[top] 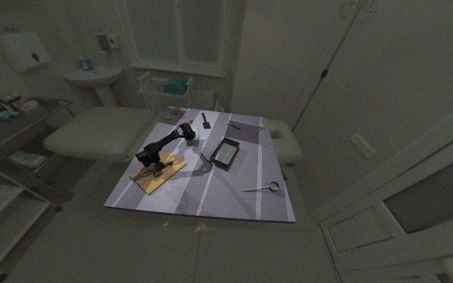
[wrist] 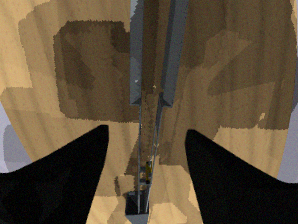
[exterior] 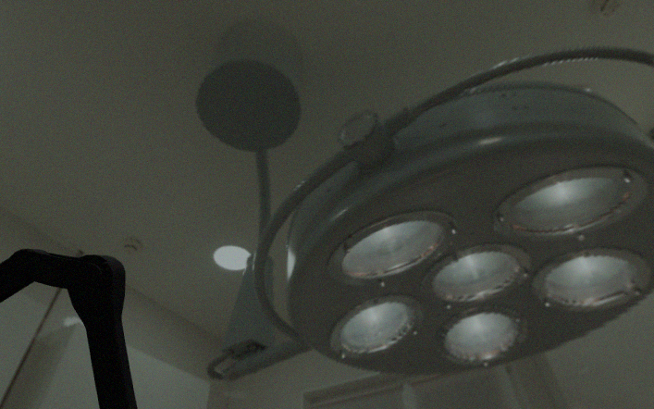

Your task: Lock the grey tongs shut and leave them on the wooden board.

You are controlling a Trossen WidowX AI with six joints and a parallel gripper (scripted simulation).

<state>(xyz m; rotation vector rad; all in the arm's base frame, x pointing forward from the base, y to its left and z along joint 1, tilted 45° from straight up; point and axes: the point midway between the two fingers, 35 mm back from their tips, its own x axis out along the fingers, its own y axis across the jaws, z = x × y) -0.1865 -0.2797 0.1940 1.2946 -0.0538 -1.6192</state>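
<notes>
My gripper tip is now 40 mm above the wooden board. Also, from my gripper tip: dark spatula (270 mm ahead, 730 mm to the left, 40 mm below); then roasting tin (520 mm ahead, 250 mm to the left, 20 mm below).
</notes>
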